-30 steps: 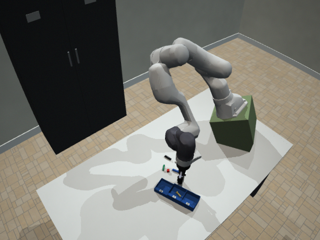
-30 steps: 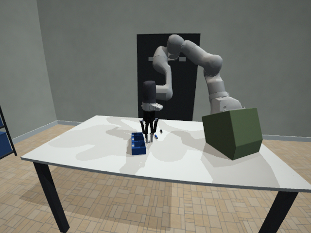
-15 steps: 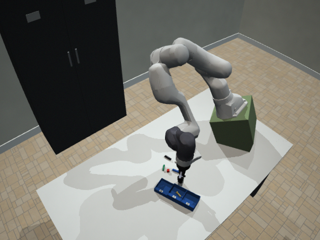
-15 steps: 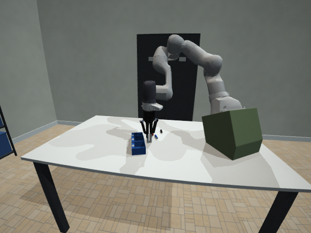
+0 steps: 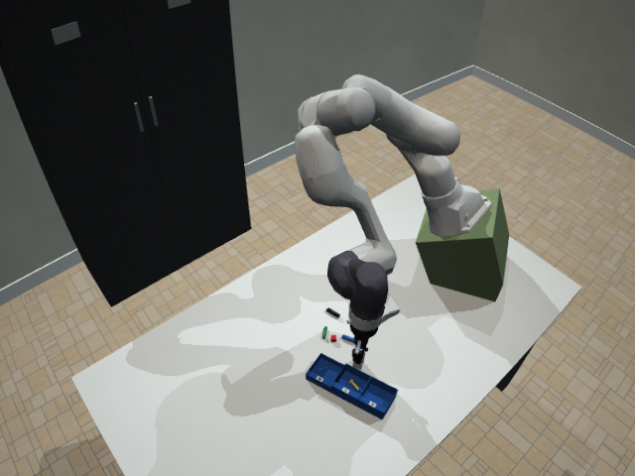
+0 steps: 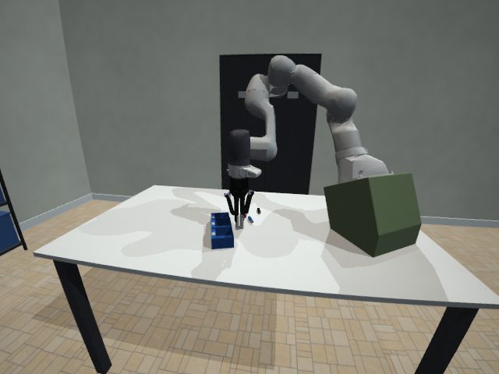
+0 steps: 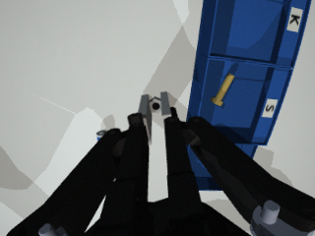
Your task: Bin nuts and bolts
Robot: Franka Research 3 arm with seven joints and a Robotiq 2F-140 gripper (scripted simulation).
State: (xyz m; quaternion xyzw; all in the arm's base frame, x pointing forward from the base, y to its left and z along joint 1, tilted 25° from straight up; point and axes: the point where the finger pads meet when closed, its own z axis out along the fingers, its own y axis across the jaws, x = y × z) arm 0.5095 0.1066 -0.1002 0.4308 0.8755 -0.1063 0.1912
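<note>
Now: hand 7 cm short of the blue bin, 5 cm to the right of it and 1 cm above it. The rest, counted from my hand: grey nut (3 cm below); then blue piece (8 cm to the right, 3 cm below, 3 cm behind); then bolt (6 cm ahead, 5 cm to the left, 2 cm below).
</note>
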